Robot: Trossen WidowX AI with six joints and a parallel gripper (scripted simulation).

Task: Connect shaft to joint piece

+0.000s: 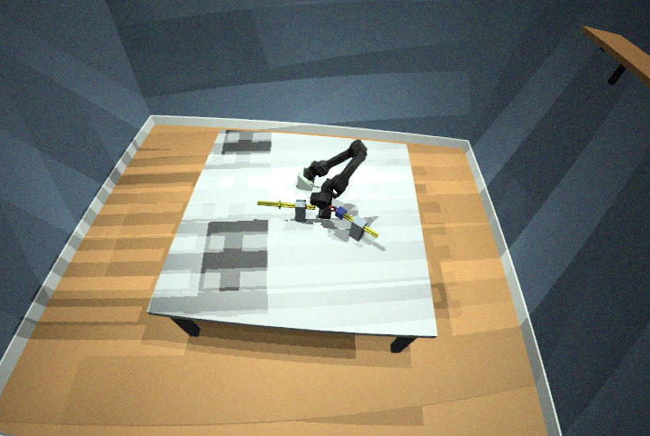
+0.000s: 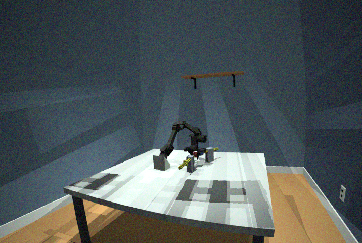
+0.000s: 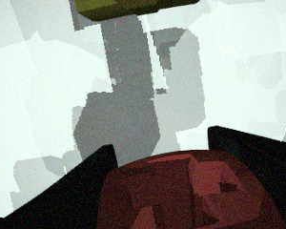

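Now: gripper tip 4 cm below the red joint piece and 2 cm to the right of it.
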